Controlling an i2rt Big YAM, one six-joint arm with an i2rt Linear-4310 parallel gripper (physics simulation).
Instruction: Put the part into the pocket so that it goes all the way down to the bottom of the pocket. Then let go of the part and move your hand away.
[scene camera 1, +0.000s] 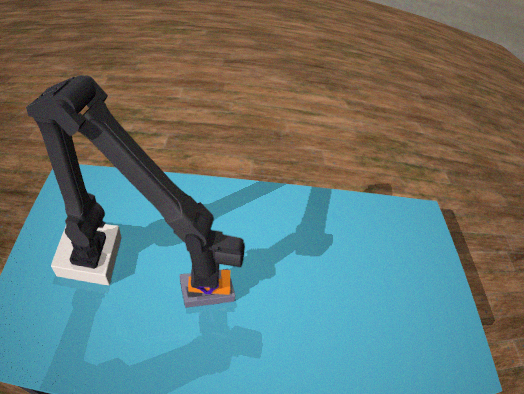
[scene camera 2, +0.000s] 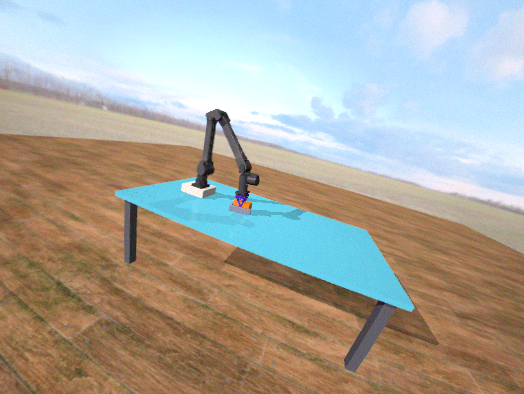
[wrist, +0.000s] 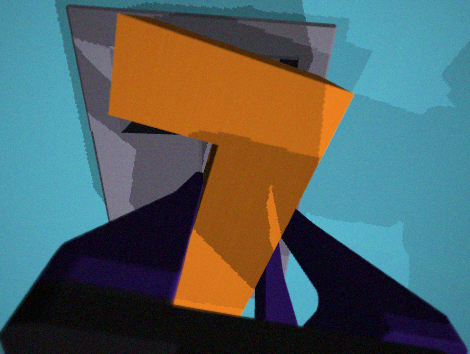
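Seen in the pictures: gripper, between the fingertips: (scene camera 1: 208, 288) (scene camera 2: 241, 206) (wrist: 232, 192); arm's base, origin of its link: (scene camera 1: 88, 249) (scene camera 2: 200, 186).
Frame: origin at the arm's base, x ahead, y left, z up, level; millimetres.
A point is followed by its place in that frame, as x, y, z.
Note:
The orange L-shaped part (scene camera 1: 225, 283) @[408, -49, 12] (scene camera 2: 248, 205) @[416, -64, 4] (wrist: 225, 90) @[410, -33, 12] is held over the grey block (scene camera 1: 210, 301) @[373, -85, -36] (scene camera 2: 240, 210) @[377, -83, -39] (wrist: 116, 195) @[347, -5, -21] and covers much of its top. In the wrist view the part is turned relative to the block's edges. Dark bits of the pocket (wrist: 150, 129) @[380, -12, -26] show below the part's left arm and past its upper right edge. The part sits above the block's top, not in the pocket; whether it touches the block is hard to tell. My gripper (scene camera 1: 208, 290) @[364, -53, -21] (scene camera 2: 241, 201) @[364, -53, -21] (wrist: 232, 192) @[364, -53, -21], with purple fingers, is shut on the part's stem. The rest of the pocket is hidden.
The block stands on the blue table (scene camera 1: 375, 300) @[869, -37, -57] (scene camera 2: 310, 250) @[851, -228, -57]. The arm's white base (scene camera 1: 112, 250) @[71, 17, -9] (scene camera 2: 191, 190) @[-17, -77, -26] stands to the left of the block in scene camera 1. The arm's shadows fall across the table on both sides of the block.

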